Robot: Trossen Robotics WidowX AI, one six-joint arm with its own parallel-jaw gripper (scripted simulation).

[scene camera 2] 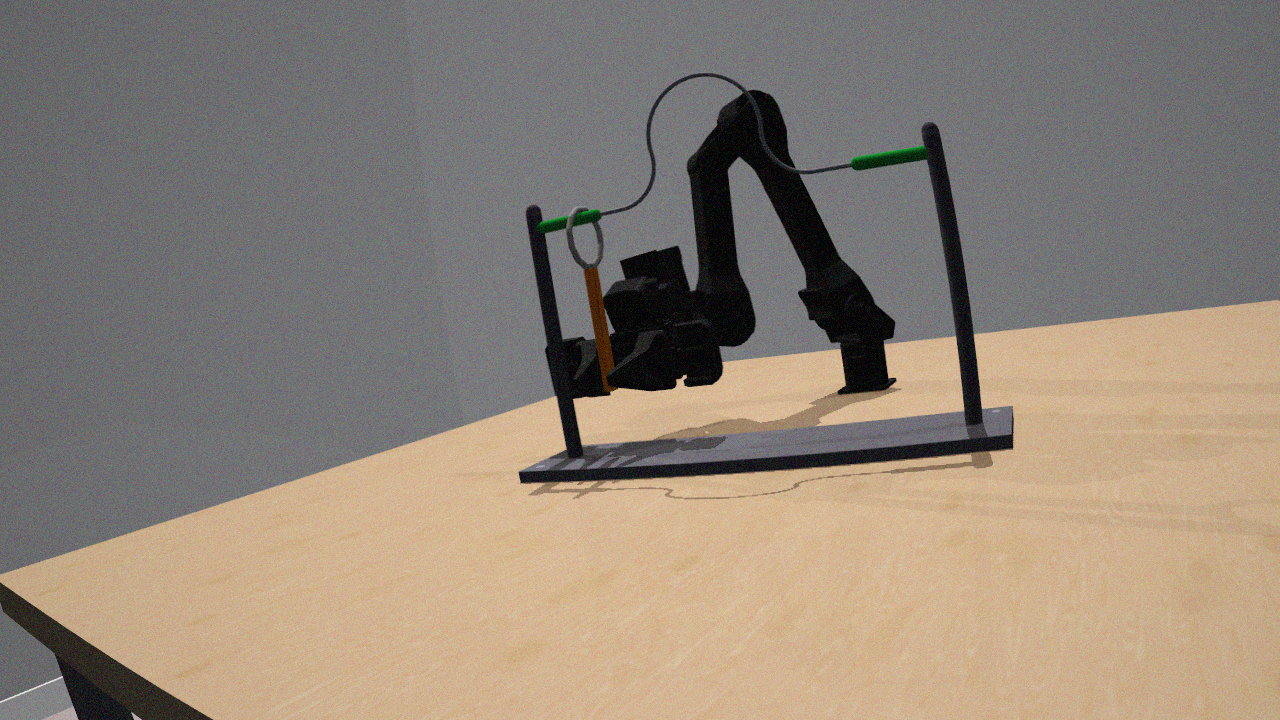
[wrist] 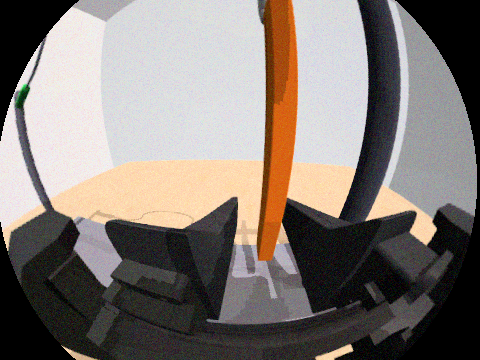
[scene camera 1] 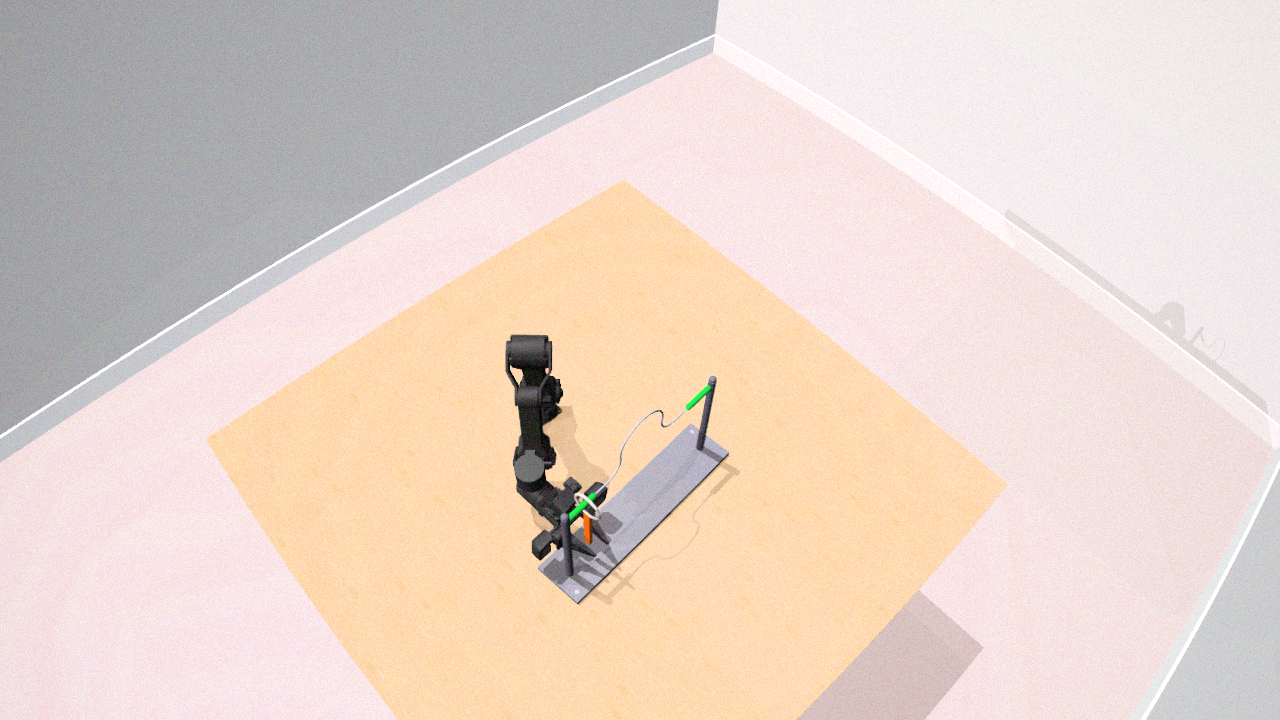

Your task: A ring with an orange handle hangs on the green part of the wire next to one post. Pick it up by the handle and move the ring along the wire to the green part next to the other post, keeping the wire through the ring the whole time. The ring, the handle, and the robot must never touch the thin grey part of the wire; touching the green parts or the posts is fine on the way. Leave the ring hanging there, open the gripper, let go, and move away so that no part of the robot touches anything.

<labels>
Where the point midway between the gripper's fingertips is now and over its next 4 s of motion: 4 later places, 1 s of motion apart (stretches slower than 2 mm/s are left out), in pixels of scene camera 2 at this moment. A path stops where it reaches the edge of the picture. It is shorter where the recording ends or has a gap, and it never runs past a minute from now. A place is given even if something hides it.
The gripper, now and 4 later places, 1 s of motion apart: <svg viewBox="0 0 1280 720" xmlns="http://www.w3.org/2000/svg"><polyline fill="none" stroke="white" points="592,382 588,365 607,366 658,355 741,310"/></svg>
</labels>
